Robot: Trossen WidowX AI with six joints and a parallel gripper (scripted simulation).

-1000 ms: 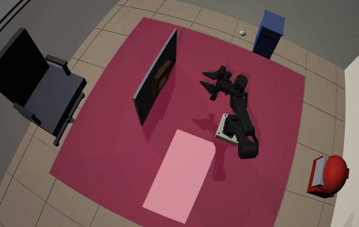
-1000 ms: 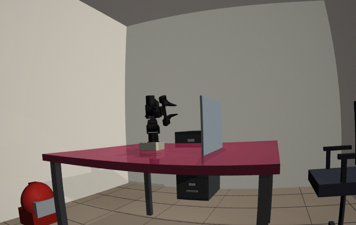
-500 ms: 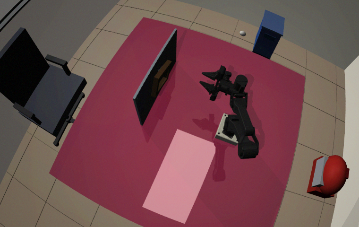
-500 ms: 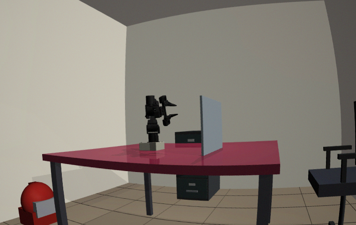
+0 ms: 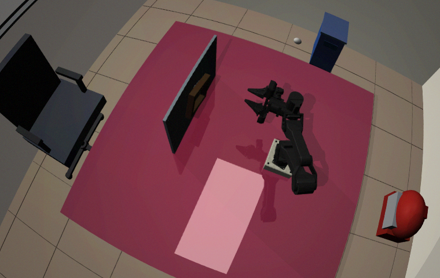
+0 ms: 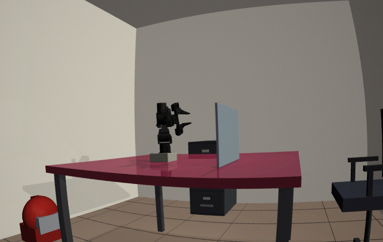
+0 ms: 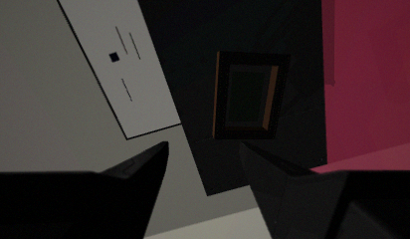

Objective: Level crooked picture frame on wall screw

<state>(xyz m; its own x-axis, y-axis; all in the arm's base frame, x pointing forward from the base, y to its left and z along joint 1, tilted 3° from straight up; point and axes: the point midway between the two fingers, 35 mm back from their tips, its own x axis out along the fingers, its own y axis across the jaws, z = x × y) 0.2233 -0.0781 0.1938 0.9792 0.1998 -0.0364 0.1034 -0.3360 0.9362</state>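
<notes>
The brown wooden picture frame is 190 mm ahead of my gripper tip, 70 mm to the left of it and 90 mm below it. Round my gripper tip: wall panel: 210 mm ahead, 60 mm to the left, 100 mm below.
</notes>
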